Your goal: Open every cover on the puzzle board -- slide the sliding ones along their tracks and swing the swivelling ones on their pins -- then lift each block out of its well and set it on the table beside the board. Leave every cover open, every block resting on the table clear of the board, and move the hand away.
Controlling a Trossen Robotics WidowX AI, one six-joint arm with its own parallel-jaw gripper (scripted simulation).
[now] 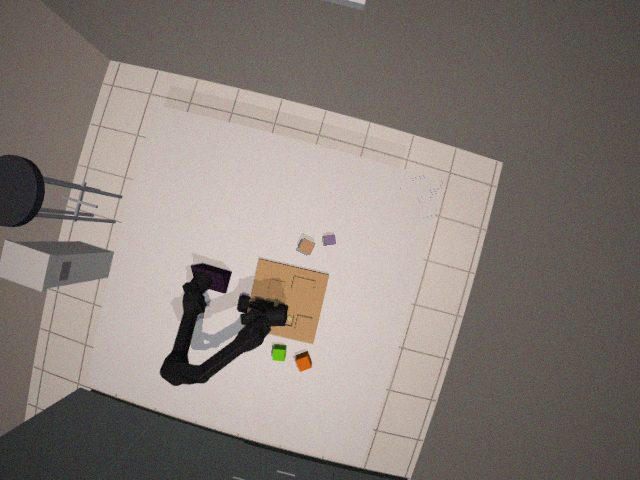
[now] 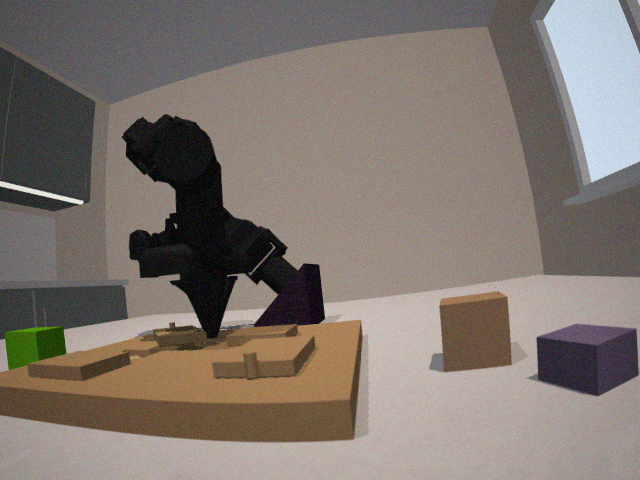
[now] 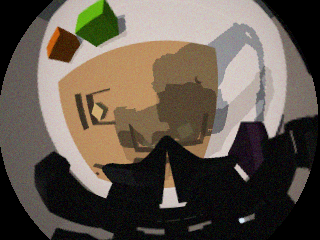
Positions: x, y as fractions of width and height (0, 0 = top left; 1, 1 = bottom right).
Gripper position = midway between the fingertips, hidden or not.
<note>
The gripper (image 2: 0.33, 0.70) is shut and holds nothing. Also in view: an orange block (image 3: 0.20, 0.19) and a tan puzzle board (image 2: 0.27, 0.82).
The gripper shows as well in image 3 (image 3: 0.52, 0.58). The tan puzzle board shows as well in image 1 (image 1: 0.47, 0.63) and in image 3 (image 3: 0.35, 0.33). Image 2 misses the orange block: it is out of frame.
</note>
